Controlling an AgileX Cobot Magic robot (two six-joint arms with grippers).
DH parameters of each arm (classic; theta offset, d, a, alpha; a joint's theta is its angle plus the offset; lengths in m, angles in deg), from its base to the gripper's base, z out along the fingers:
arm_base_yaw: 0 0.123 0 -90
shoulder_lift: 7.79 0 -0.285 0
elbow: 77.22 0 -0.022 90
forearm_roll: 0 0.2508 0 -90
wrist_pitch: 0 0 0.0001 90
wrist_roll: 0 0.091 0 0
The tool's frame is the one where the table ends.
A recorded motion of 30 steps. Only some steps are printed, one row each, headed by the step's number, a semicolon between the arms.
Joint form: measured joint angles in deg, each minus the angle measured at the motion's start. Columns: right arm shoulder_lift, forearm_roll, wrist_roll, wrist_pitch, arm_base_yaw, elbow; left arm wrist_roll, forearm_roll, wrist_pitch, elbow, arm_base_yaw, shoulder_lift.
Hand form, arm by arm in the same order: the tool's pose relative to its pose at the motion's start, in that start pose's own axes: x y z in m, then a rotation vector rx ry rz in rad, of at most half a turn. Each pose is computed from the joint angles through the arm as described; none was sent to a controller.
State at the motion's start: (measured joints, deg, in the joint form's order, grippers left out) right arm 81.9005 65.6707 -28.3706 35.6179 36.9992 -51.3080; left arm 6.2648 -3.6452 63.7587 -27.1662 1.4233 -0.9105
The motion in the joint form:
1: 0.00 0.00 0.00 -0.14 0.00 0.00; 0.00 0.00 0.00 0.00 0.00 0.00
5: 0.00 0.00 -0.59 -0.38 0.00 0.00; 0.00 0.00 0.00 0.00 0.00 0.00
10: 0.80 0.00 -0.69 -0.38 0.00 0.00; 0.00 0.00 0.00 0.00 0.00 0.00
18: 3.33 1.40 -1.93 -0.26 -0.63 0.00; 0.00 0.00 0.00 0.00 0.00 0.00
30: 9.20 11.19 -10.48 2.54 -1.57 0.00; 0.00 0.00 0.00 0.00 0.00 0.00
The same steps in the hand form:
1: -0.0002 -0.0001 0.0000 0.0012 -0.0021 0.0000; 0.0000 0.0000 0.0000 0.0000 0.0000 0.0000
5: -0.0005 -0.0003 0.0000 0.0032 -0.0058 -0.0103; 0.0000 0.0000 0.0000 0.0000 0.0000 0.0000
10: -0.0003 -0.0031 0.0036 0.0095 0.0042 -0.0047; 0.0000 0.0000 0.0000 0.0000 0.0000 0.0000
18: -0.0016 -0.0132 0.0134 0.0209 0.0230 0.0235; 0.0000 0.0000 0.0000 0.0000 0.0000 0.0000
30: -0.0024 -0.0286 0.0364 -0.0382 0.0623 0.0801; 0.0000 0.0000 0.0000 0.0000 0.0000 0.0000

